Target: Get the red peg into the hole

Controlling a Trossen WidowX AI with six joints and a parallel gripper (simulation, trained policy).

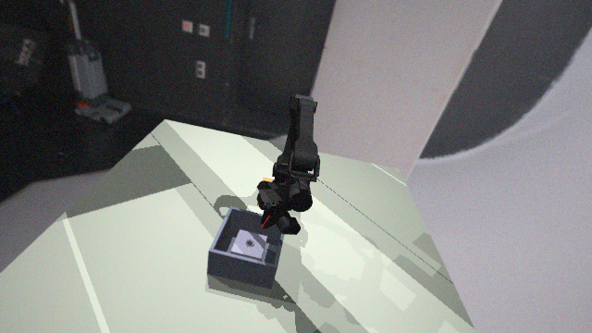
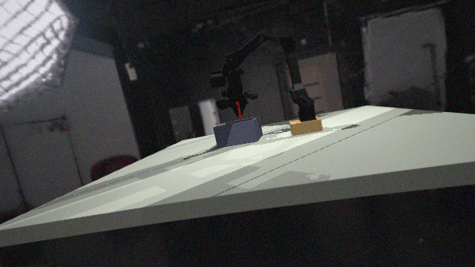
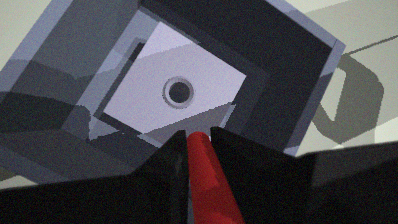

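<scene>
My gripper tip is now 3 cm below the red peg, 1 cm to the right of it and 1 cm past it. The rest, counted from my gripper tip: blue-grey box (9 cm below, 3 cm to the right, 2 cm ahead); then pale plate (8 cm below, 3 cm to the right, 2 cm ahead).
</scene>
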